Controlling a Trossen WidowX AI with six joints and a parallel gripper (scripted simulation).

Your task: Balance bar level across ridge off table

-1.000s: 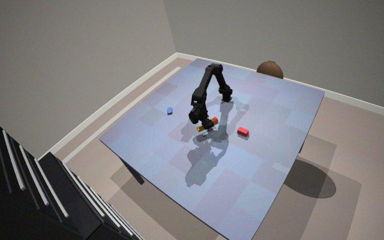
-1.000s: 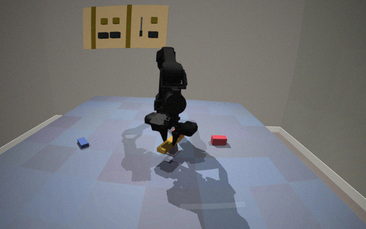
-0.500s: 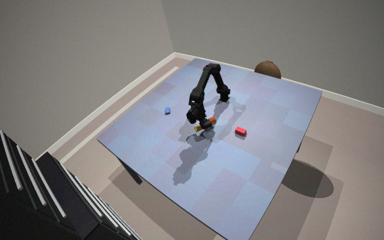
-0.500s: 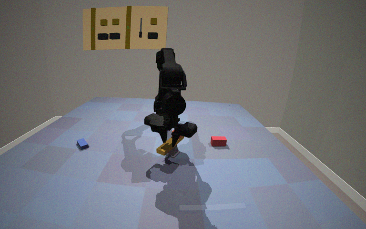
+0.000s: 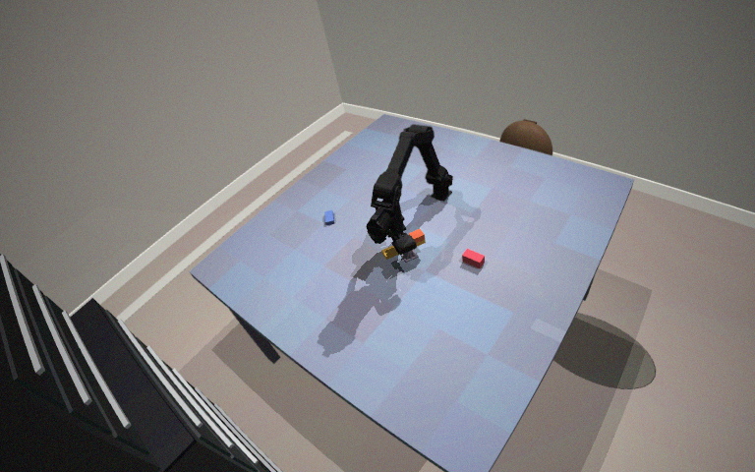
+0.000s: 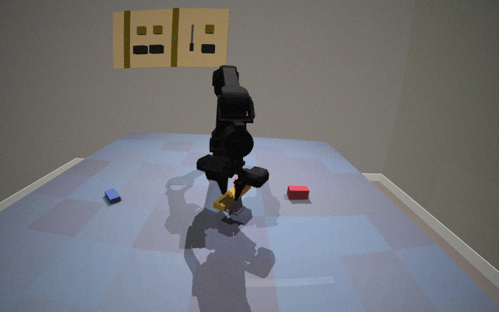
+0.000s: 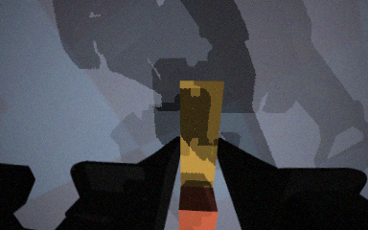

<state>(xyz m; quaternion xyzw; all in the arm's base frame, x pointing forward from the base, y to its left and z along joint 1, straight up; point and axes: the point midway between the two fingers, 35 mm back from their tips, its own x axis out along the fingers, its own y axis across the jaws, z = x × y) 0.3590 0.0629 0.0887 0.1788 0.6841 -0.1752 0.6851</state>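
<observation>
My gripper tip is now 4 cm past the bar, 2 cm to the right of it and 1 cm below it. The rest, counted from my gripper tip: small blue block: 38 cm to the right, 5 cm below, 3 cm behind; then red block: 22 cm to the left, 11 cm behind, 4 cm below.
</observation>
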